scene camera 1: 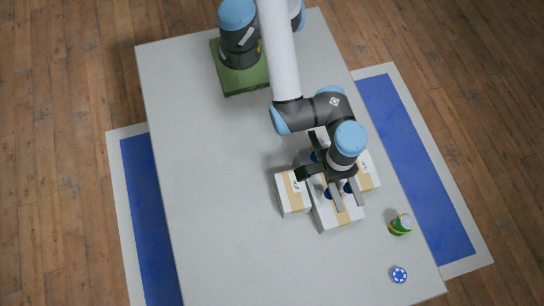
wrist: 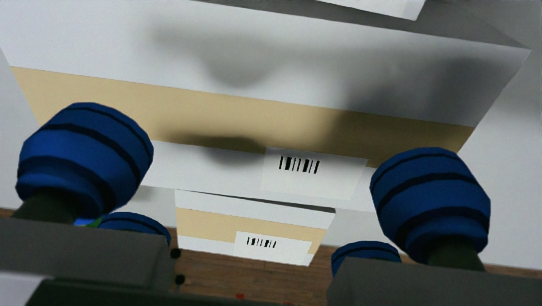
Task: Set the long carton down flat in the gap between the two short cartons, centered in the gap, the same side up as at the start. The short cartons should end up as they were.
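Places are measured from the arm's base along level axes (x back, y right, z up), in millimetres.
Pixels of known places: hand, tool point: (wrist: 257,211); arm's base, link origin: (scene camera 1: 239,53).
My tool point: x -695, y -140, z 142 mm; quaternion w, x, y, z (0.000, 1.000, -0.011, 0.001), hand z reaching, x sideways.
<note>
Ahead of a thing's pixels: the offset from my tool point to its top centre. Level surfaces: height alone.
The long carton @[dx -13, dy +1, dz -73 mm] (scene camera 1: 324,216) (wrist: 200,112) lies flat between the two short cartons, its tan tape and barcode label facing up. The left short carton @[dx +3, dy +139, dz -73 mm] (scene camera 1: 291,197) (wrist: 385,6) stands upright close beside its left long side. The right short carton @[dx -5, dy -132, dz -73 mm] (scene camera 1: 369,177) (wrist: 252,221) stands on its other side, partly hidden by the arm in the scene view; a narrow strip of table shows between them in the wrist view. How even the two side gaps are is hard to tell. My suction gripper (scene camera 1: 332,173) (wrist: 256,182) is open, its blue cups above the long carton and apart from its top.
A green can @[dx -236, dy -205, dz -55 mm] (scene camera 1: 401,224) stands on the table @[dz -177 mm] (scene camera 1: 225,240) near its right edge. A blue and white chip @[dx -395, dy -132, dz -151 mm] (scene camera 1: 398,275) lies nearer the front right corner. The arm's base stands on a green plate (scene camera 1: 240,82) at the back.
</note>
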